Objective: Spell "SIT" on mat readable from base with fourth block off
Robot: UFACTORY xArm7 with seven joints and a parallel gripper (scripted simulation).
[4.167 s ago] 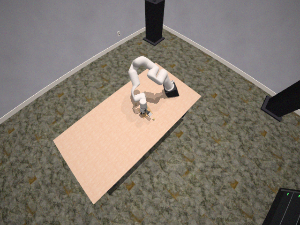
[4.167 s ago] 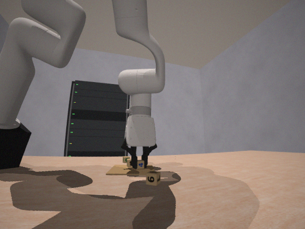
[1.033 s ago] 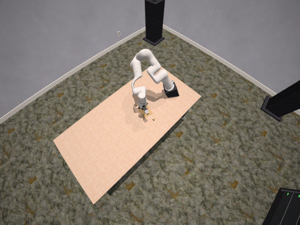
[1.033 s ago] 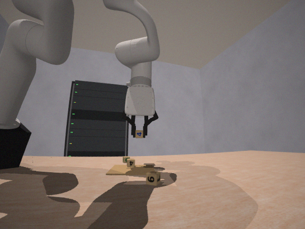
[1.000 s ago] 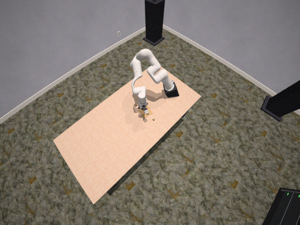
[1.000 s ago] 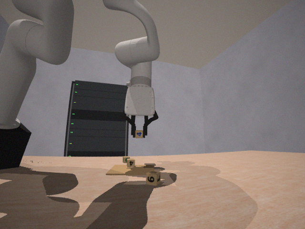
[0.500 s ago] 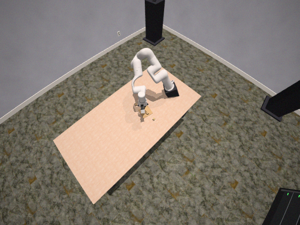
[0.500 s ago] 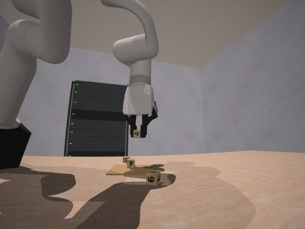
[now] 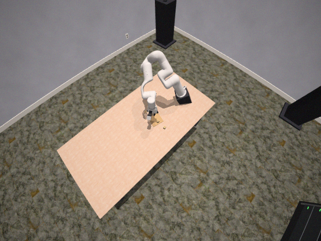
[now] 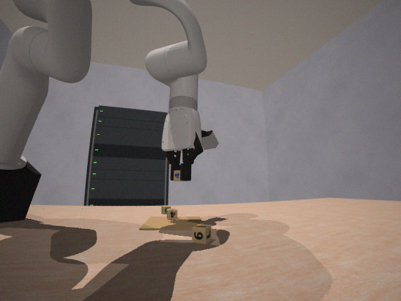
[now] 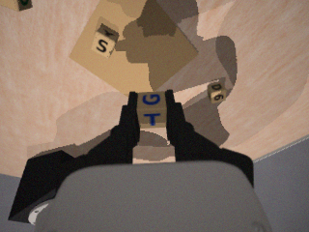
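My hand is 10 mm past the tan mat, 30 mm to the right of it and 120 mm above it. Round my hand: wooden block: 180 mm to the left, 110 mm below.
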